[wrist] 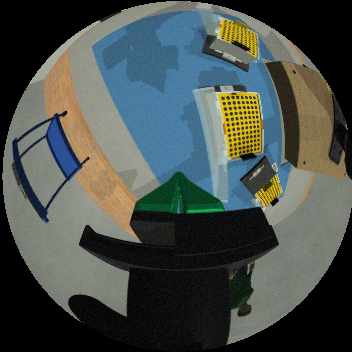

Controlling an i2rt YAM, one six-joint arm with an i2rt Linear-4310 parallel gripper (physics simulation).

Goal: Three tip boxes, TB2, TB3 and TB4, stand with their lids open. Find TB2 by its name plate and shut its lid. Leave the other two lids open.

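Places are measured from the arm's base along level axes (x back, y left, z down), in metres.
Pixels of known places: gripper, fingertip midpoint: [178, 176].
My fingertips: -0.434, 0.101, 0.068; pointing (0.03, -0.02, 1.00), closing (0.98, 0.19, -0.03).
Ahead of a thing's pixels: the offset from my fingertips to its top centre, as dx, dy, dz. "spot": to the spot under its first point. Level surfaces: height alone.
Three tip boxes with yellow perforated racks stand on the blue mat {dz +0.125} [145, 105]. The middle tip box {+0.119, -0.033, +0.050} [242, 125] is the nearest and largest; its clear lid {spot: +0.033, -0.037, -0.017} [209, 145] is open, standing along the box's left side. The far tip box {spot: +0.153, -0.218, +0.069} [238, 41] is at the top right, and a pale panel beside it seems to be its open lid. The third tip box {+0.241, +0.156, +0.050} [269, 191] is at the lower right, turned at an angle; its lid cannot be made out. The name plates are too small to read. My gripper [178, 176] is shut and empty, with green fingertips left of and below the middle box.
A brown board or block [315, 120] with a black mounting stands close to the right of the boxes. A blue-framed rack or seat [64, 145] is at the left, beside the wooden edge [100, 182]. A figure in green [242, 290] shows at the lower right.
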